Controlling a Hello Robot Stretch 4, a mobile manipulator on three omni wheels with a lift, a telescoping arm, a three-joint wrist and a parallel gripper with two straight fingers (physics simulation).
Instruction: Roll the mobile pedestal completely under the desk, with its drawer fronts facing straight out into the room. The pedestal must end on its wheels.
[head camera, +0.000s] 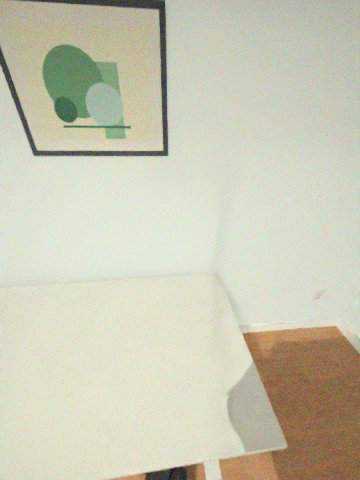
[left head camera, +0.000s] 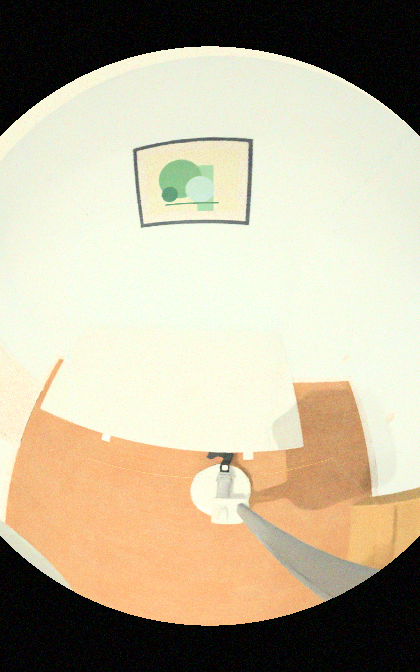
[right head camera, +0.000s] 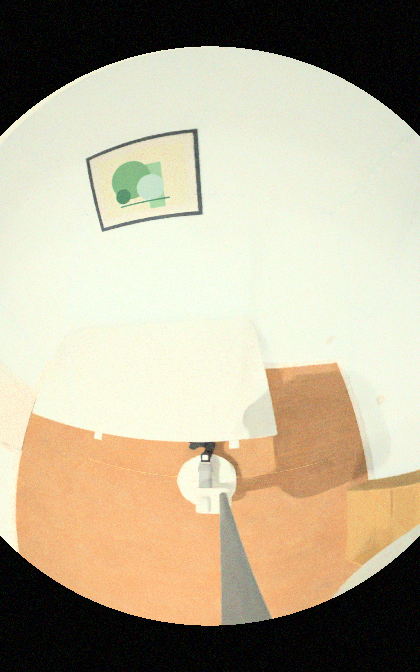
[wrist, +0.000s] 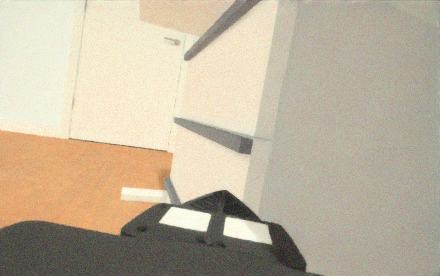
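Note:
The white desk (head camera: 125, 375) (left head camera: 185, 390) (right head camera: 160, 380) stands against the wall. The pedestal does not show in the head views. In the wrist view the pedestal (wrist: 350, 125) is close, at the centre and right: pale drawer fronts with dark bar handles face left, and a wide grey side panel fills the right. It looks upright in the tilted view; its wheels are hidden. My gripper (wrist: 222, 208) is shut and empty, low in front of the pedestal's near corner; contact cannot be told. In the head views my dark wrist reaches the desk's front edge, and the fingertips are hidden.
A white bar (wrist: 142, 194) lies low on the floor beside the drawer fronts. A door (wrist: 125, 85) stands beyond. White desk legs (left head camera: 248, 455) (right head camera: 234, 444) show at the front edge. A tan cabinet (left head camera: 372, 530) (right head camera: 367, 520) stands at the right. A framed picture (head camera: 70, 80) hangs above the desk.

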